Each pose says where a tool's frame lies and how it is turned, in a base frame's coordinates. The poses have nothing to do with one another.
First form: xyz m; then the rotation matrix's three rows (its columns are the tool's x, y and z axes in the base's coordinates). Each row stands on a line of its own.
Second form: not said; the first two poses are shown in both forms.
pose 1, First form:
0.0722 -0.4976 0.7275
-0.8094 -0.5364 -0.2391
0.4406 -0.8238 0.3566
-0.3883 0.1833 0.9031
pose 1, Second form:
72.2 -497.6 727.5
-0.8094 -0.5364 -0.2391
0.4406 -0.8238 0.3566
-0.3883 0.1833 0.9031

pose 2, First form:
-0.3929 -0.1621 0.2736
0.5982 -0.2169 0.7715
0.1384 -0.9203 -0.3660
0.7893 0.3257 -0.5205
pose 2, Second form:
-392.9 -162.1 273.6
0.5982 -0.2169 0.7715
0.1384 -0.9203 -0.3660
0.7893 0.3257 -0.5205

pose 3, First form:
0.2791 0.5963 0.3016
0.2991 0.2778 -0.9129
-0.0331 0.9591 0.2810
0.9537 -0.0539 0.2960
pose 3, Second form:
279.1 596.3 301.6
0.2991 0.2778 -0.9129
-0.0331 0.9591 0.2810
0.9537 -0.0539 0.2960

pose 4, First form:
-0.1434 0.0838 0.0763
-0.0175 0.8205 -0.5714
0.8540 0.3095 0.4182
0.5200 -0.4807 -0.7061
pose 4, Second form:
-143.4 83.8 76.3
-0.0175 0.8205 -0.5714
0.8540 0.3095 0.4182
0.5200 -0.4807 -0.7061

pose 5, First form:
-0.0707 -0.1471 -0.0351
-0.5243 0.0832 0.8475
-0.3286 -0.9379 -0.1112
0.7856 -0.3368 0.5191
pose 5, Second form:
-70.7 -147.1 -35.1
-0.5243 0.0832 0.8475
-0.3286 -0.9379 -0.1112
0.7856 -0.3368 0.5191

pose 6, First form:
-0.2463 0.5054 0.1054
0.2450 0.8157 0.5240
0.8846 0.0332 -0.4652
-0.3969 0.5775 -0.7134
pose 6, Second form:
-246.3 505.4 105.4
0.2450 0.8157 0.5240
0.8846 0.0332 -0.4652
-0.3969 0.5775 -0.7134

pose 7, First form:
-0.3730 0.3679 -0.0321
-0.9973 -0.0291 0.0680
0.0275 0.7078 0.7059
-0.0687 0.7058 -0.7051
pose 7, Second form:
-373.0 367.9 -32.1
-0.9973 -0.0291 0.0680
0.0275 0.7078 0.7059
-0.0687 0.7058 -0.7051

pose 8, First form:
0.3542 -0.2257 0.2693
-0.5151 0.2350 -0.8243
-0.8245 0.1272 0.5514
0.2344 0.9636 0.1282
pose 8, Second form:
354.2 -225.7 269.3
-0.5151 0.2350 -0.8243
-0.8245 0.1272 0.5514
0.2344 0.9636 0.1282

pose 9, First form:
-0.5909 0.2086 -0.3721
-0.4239 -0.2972 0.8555
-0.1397 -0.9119 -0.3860
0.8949 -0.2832 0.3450
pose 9, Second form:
-590.9 208.6 -372.1
-0.4239 -0.2972 0.8555
-0.1397 -0.9119 -0.3860
0.8949 -0.2832 0.3450

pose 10, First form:
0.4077 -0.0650 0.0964
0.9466 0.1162 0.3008
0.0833 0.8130 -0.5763
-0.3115 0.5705 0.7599
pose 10, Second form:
407.7 -65.0 96.4
0.9466 0.1162 0.3008
0.0833 0.8130 -0.5763
-0.3115 0.5705 0.7599

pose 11, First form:
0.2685 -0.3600 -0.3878
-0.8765 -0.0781 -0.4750
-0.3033 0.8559 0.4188
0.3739 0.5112 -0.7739
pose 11, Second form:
268.5 -360.0 -387.8
-0.8765 -0.0781 -0.4750
-0.3033 0.8559 0.4188
0.3739 0.5112 -0.7739

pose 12, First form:
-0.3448 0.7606 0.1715
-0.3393 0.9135 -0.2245
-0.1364 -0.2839 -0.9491
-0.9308 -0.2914 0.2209
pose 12, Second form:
-344.8 760.6 171.5
-0.3393 0.9135 -0.2245
-0.1364 -0.2839 -0.9491
-0.9308 -0.2914 0.2209

